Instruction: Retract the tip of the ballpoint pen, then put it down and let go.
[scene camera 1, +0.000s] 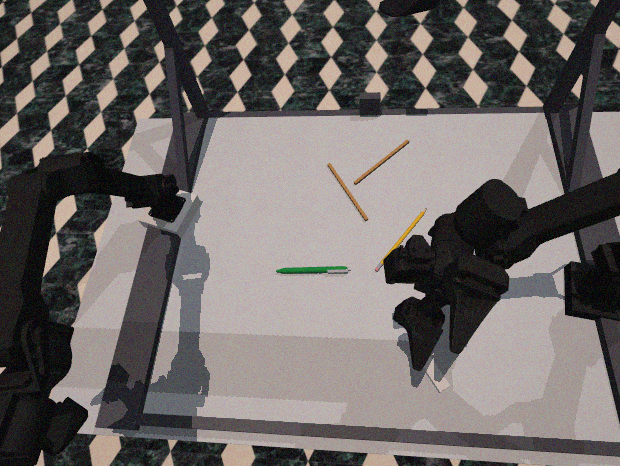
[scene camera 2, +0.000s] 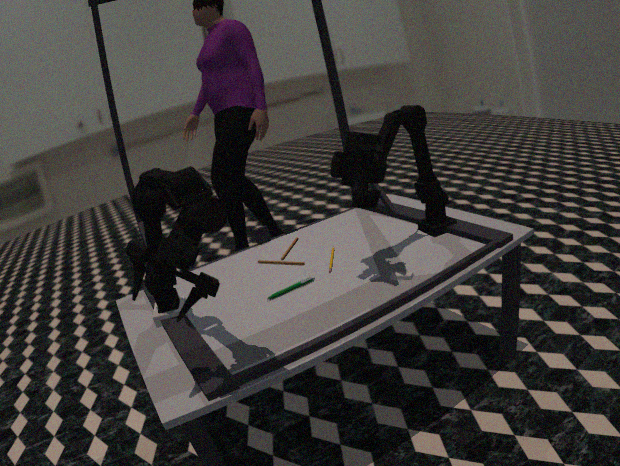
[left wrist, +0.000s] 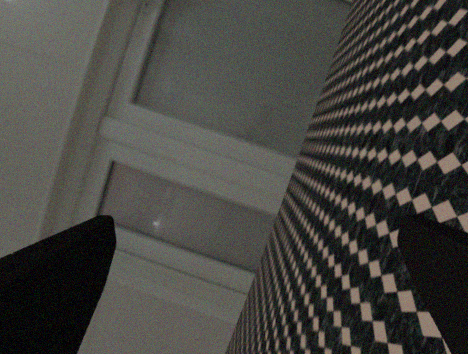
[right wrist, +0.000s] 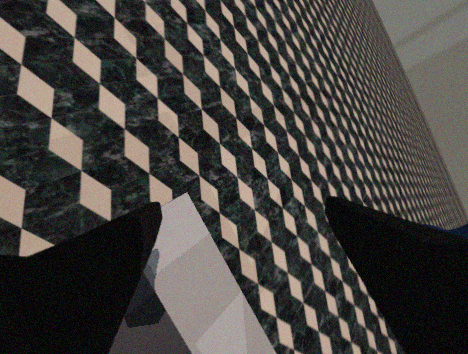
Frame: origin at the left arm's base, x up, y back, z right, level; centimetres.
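Seen in the pictures: left gripper, fingertip midpoint: (scene camera 1: 434, 362) (scene camera 2: 380, 171) (left wrist: 259, 230); right gripper, fingertip midpoint: (scene camera 2: 154, 311) (right wrist: 243, 207); left arm's base, link origin: (scene camera 1: 600, 290) (scene camera 2: 436, 220); right arm's base, link origin: (scene camera 1: 167, 207) (scene camera 2: 168, 306).
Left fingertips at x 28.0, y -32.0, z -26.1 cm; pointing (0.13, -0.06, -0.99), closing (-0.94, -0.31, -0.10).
Observation:
Pixels of each thing's middle, then the offset from my left fingertips to it. Level surfaces: height alone.
- green ballpoint pen, body centre: (scene camera 1: 312, 270) (scene camera 2: 291, 288) dx -30.4, dy -22.2, dz +20.3 cm
- grey table, surface height: dx -31.1 cm
- yellow pencil, body centre: (scene camera 1: 402, 237) (scene camera 2: 331, 258) dx -30.8, dy -5.1, dz +31.4 cm
The green ballpoint pen (scene camera 1: 310, 270) (scene camera 2: 291, 288) lies flat near the middle of the grey table (scene camera 1: 262, 153) (scene camera 2: 364, 240), its silver end pointing right in scene camera 1. Its tip is too small to judge. My left gripper (scene camera 1: 439, 358) (scene camera 2: 342, 168) (left wrist: 259, 230) is open and empty, raised above the table end to the right of the pen. My right gripper (scene camera 1: 162, 205) (scene camera 2: 162, 302) (right wrist: 243, 207) is open and empty over the opposite table end, far from the pen.
A yellow pencil (scene camera 1: 401, 239) (scene camera 2: 331, 259) lies just right of the pen, under the left arm. Two brown sticks (scene camera 1: 381, 162) (scene camera 1: 348, 191) lie behind it. Dark frame posts (scene camera 2: 333, 83) rise at the back. A person in purple (scene camera 2: 231, 69) stands behind the table.

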